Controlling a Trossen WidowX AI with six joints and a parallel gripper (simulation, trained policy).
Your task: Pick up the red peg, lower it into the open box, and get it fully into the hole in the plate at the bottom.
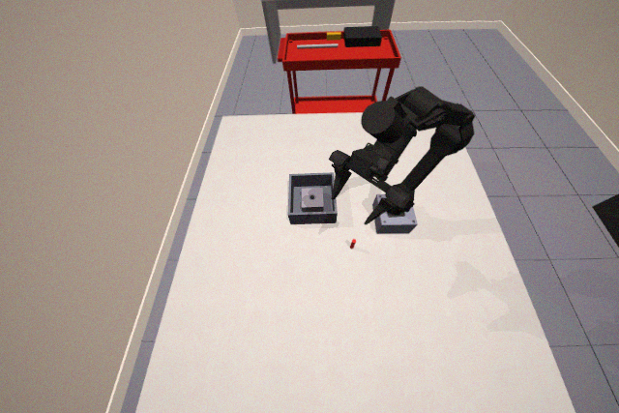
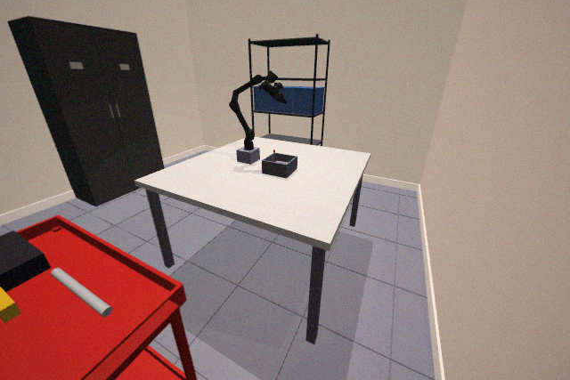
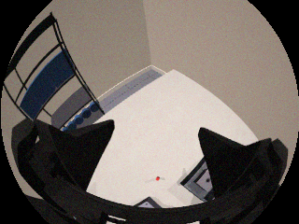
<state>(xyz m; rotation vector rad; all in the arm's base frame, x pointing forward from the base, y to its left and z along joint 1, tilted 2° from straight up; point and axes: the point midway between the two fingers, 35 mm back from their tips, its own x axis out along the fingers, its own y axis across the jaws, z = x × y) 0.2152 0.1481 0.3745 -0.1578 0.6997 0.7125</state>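
Right now the red peg is 7 cm behind my gripper tip, 5 cm to the right of it and 41 cm below it. The rest, counted from my gripper tip: plate 8 cm ahead, 25 cm to the right, 41 cm below; grey box 8 cm ahead, 25 cm to the right, 43 cm below.
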